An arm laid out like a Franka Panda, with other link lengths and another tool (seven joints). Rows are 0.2 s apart.
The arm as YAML. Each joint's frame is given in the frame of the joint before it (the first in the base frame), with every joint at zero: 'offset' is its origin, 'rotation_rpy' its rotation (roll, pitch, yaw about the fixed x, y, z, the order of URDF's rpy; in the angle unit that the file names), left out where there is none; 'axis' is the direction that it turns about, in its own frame. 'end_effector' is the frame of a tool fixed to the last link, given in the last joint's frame.
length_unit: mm
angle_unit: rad
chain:
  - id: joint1
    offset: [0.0, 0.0, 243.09]
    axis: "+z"
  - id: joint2
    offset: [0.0, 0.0, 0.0]
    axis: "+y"
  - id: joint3
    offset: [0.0, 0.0, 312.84]
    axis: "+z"
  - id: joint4
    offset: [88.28, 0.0, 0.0]
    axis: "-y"
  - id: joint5
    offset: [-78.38, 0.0, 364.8]
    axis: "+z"
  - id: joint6
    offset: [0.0, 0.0, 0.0]
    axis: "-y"
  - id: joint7
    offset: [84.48, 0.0, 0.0]
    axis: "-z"
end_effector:
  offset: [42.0, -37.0, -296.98]
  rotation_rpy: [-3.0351, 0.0, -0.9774]
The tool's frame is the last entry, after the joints.
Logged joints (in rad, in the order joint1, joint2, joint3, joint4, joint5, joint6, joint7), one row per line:
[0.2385 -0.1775 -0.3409 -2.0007 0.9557 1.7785 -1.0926]
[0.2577 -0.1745 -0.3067 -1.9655 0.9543 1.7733 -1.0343]
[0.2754 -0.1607 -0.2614 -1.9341 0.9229 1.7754 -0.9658]
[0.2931 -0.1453 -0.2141 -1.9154 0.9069 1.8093 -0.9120]
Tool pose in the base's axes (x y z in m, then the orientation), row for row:
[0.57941 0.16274 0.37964 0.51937 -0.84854 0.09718 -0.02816]
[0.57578 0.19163 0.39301 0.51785 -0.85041 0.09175 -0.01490]
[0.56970 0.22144 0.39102 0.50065 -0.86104 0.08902 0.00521]
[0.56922 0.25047 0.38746 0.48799 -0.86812 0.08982 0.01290]
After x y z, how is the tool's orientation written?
As a quaternion, w x y z.
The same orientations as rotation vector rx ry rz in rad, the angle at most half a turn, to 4 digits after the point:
[-2.0350 0.2331 -0.0675]
[-2.0408 0.2202 -0.0358]
[-2.0818 0.2152 0.0126]
[-2.1105 0.2184 0.0314]

